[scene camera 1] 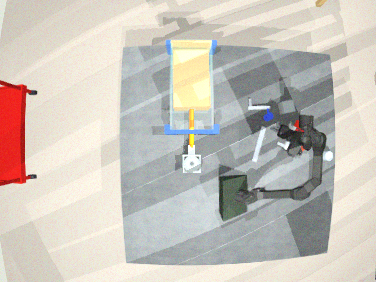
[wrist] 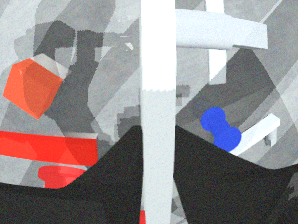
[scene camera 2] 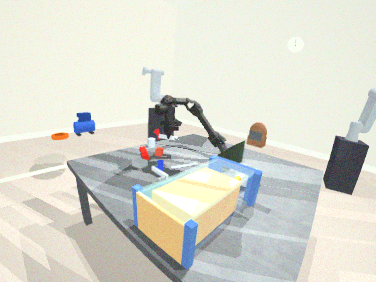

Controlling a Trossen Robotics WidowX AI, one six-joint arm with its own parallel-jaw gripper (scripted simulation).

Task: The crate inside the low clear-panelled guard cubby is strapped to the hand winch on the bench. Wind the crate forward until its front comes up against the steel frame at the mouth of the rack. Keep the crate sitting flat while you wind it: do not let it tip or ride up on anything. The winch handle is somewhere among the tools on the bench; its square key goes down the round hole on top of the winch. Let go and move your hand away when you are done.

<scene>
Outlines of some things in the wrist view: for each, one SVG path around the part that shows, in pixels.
My gripper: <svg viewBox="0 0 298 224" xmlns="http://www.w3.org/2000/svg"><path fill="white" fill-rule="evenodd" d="M174 125L173 180L177 186L178 197L180 197L182 202L182 209L184 209L188 224L298 224L298 164L281 169L259 167L258 164L255 165L250 163L250 161L243 160L242 157L226 152L225 149L218 148L217 145L210 143L210 141L205 141L201 137L193 135L192 132L180 127L180 125L178 127ZM141 125L137 125L137 127L133 127L130 131L126 132L113 145L112 149L101 157L100 161L96 161L92 168L86 169L85 173L82 172L81 176L77 176L76 180L65 185L64 188L51 189L39 188L39 186L33 188L33 186L0 183L0 224L140 224L142 183L144 183L144 132L142 132Z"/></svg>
A red block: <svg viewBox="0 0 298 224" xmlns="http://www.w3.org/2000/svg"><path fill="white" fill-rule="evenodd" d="M21 60L19 63L12 65L3 96L39 120L41 115L51 107L52 100L55 99L57 89L63 83L63 79L60 79L60 76L55 75L55 73L48 71L47 68L41 67L40 64L37 64L32 59Z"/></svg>
</scene>
